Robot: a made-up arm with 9 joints. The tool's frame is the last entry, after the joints. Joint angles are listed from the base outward. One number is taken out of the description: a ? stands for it. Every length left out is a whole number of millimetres.
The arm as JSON. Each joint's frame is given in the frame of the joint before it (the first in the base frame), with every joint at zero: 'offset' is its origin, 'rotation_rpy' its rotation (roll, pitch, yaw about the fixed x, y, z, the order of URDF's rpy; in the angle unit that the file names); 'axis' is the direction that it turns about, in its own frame. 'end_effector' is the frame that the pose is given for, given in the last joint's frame.
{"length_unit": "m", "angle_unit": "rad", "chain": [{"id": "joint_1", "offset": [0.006, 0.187, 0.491], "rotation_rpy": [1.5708, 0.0, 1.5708], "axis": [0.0, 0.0, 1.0]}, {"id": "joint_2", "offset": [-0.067, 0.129, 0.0], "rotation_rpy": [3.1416, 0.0, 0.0], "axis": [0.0, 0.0, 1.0]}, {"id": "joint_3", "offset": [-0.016, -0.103, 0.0], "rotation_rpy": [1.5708, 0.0, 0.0], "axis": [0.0, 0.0, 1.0]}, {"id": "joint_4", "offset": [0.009, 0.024, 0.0], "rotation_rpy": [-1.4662, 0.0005, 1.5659], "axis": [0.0, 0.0, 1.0]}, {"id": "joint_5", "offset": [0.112, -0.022, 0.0], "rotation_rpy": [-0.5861, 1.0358, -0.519], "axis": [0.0, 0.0, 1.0]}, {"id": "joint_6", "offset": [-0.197, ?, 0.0], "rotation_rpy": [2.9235, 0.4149, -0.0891], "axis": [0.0, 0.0, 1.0]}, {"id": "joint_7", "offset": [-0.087, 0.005, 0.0], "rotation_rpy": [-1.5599, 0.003, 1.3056], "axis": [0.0, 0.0, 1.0]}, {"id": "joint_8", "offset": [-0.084, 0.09, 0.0], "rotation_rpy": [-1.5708, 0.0, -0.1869], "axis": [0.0, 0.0, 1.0]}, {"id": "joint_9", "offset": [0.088, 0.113, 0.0], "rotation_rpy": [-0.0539, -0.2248, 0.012], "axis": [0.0, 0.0, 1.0]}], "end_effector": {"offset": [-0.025, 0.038, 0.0], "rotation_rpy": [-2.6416, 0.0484, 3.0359]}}
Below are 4 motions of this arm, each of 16 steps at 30 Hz.
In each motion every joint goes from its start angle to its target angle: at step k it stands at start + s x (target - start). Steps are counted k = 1, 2, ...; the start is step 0. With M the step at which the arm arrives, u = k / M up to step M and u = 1 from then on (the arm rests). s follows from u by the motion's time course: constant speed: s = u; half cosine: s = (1 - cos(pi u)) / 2; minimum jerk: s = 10 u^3 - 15 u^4 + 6 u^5.
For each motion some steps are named. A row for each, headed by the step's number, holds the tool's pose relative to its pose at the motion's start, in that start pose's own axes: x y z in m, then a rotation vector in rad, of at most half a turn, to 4 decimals.
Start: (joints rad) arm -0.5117 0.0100 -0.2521 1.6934 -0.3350 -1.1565 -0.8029 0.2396 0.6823
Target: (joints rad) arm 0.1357 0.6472 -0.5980 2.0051 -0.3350 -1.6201 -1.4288 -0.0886 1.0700
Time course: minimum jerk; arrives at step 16
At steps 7, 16:
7: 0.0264 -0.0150 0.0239 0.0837 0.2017 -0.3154
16: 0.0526 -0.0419 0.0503 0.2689 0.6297 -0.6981

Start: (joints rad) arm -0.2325 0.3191 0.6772 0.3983 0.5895 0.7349 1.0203 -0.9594 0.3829
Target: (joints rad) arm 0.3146 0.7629 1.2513 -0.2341 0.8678 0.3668 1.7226 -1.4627 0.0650
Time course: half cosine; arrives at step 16
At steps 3, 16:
3: -0.0090 -0.0093 0.0096 -0.0143 0.0473 0.0726
16: 0.0116 -0.1463 0.1461 -0.2281 0.8526 1.0124

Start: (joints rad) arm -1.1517 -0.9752 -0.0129 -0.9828 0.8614 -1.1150 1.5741 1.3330 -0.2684
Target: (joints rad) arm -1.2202 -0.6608 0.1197 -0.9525 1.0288 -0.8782 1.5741 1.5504 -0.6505
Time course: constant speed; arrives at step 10
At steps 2, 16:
2: 0.0336 -0.0131 0.0138 -0.0482 -0.0292 0.0443
16: 0.1622 -0.0349 0.0991 -0.2330 -0.1332 0.2365

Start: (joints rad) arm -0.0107 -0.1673 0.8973 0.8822 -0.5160 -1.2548 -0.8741 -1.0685 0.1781
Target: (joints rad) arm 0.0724 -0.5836 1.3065 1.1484 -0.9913 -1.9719 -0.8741 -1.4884 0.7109
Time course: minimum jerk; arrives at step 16
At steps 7, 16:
7: 0.0262 -0.0009 -0.0083 -0.0809 -0.0160 0.1384
16: 0.0503 -0.0125 -0.0439 -0.1911 -0.0936 0.4240

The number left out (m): 0.032
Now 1 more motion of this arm.
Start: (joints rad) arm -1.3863 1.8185 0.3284 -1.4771 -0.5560 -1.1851 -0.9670 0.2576 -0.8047
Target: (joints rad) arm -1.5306 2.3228 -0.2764 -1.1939 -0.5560 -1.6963 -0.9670 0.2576 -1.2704
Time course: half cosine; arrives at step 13
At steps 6, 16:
6: 0.0104 0.0667 -0.0690 0.2402 0.2048 0.3517
16: -0.0287 0.1696 -0.1151 0.6452 0.3944 0.8322

